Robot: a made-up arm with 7 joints. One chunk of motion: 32 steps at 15 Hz.
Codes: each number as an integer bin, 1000 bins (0 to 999) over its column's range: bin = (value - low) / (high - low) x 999, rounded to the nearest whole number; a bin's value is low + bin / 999 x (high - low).
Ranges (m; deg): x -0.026..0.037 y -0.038..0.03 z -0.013..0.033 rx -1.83..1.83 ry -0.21..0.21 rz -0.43..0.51
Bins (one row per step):
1: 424 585 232 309 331 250
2: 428 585 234 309 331 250
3: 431 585 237 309 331 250
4: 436 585 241 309 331 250
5: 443 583 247 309 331 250
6: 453 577 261 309 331 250
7: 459 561 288 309 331 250
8: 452 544 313 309 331 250
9: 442 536 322 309 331 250
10: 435 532 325 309 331 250
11: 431 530 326 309 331 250
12: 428 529 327 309 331 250
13: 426 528 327 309 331 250
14: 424 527 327 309 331 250
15: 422 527 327 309 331 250
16: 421 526 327 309 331 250
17: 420 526 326 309 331 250
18: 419 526 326 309 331 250
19: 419 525 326 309 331 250
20: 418 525 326 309 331 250
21: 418 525 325 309 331 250
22: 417 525 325 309 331 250
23: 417 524 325 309 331 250
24: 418 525 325 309 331 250
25: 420 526 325 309 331 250
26: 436 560 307 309 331 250
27: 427 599 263 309 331 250
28: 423 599 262 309 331 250
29: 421 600 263 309 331 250
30: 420 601 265 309 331 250
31: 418 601 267 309 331 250
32: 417 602 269 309 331 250
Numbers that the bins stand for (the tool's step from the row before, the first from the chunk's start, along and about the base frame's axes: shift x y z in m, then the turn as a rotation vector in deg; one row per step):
1: 0.00074 0.00182 -0.00232 -0.698 -0.071 -0.195
2: 0.00099 0.00182 -0.00223 -0.698 -0.071 -0.195
3: 0.00118 0.00182 -0.00209 -0.698 -0.071 -0.195
4: 0.00150 0.00182 -0.00190 -0.698 -0.071 -0.195
5: 0.00194 0.00168 -0.00163 -0.698 -0.071 -0.195
6: 0.00257 0.00128 -0.00098 -0.698 -0.071 -0.195
7: 0.00295 0.00019 0.00026 -0.698 -0.071 -0.195
8: 0.00250 -0.00097 0.00141 -0.698 -0.071 -0.195
9: 0.00187 -0.00152 0.00183 -0.698 -0.071 -0.195
10: 0.00143 -0.00179 0.00196 -0.698 -0.071 -0.195
11: 0.00118 -0.00192 0.00201 -0.698 -0.071 -0.195
12: 0.00099 -0.00199 0.00206 -0.698 -0.071 -0.195
13: 0.00086 -0.00206 0.00206 -0.698 -0.071 -0.195
14: 0.00074 -0.00213 0.00206 -0.698 -0.071 -0.195
15: 0.00061 -0.00213 0.00206 -0.698 -0.071 -0.195
16: 0.00055 -0.00220 0.00206 -0.698 -0.071 -0.195
17: 0.00049 -0.00220 0.00201 -0.698 -0.071 -0.195
18: 0.00042 -0.00220 0.00201 -0.698 -0.071 -0.195
19: 0.00042 -0.00226 0.00201 -0.698 -0.071 -0.195
20: 0.00036 -0.00226 0.00201 -0.698 -0.071 -0.195
21: 0.00036 -0.00226 0.00196 -0.698 -0.071 -0.195
22: 0.00030 -0.00226 0.00196 -0.698 -0.071 -0.195
23: 0.00030 -0.00233 0.00196 -0.698 -0.071 -0.195
24: 0.00036 -0.00226 0.00196 -0.698 -0.071 -0.195
25: 0.00049 -0.00220 0.00196 -0.698 -0.071 -0.195
26: 0.00150 0.00012 0.00114 -0.698 -0.071 -0.195
27: 0.00093 0.00277 -0.00089 -0.698 -0.071 -0.195
28: 0.00068 0.00277 -0.00094 -0.698 -0.071 -0.195
29: 0.00055 0.00284 -0.00089 -0.698 -0.071 -0.195
30: 0.00049 0.00291 -0.00080 -0.698 -0.071 -0.195
31: 0.00036 0.00291 -0.00071 -0.698 -0.071 -0.195
32: 0.00030 0.00298 -0.00061 -0.698 -0.071 -0.195

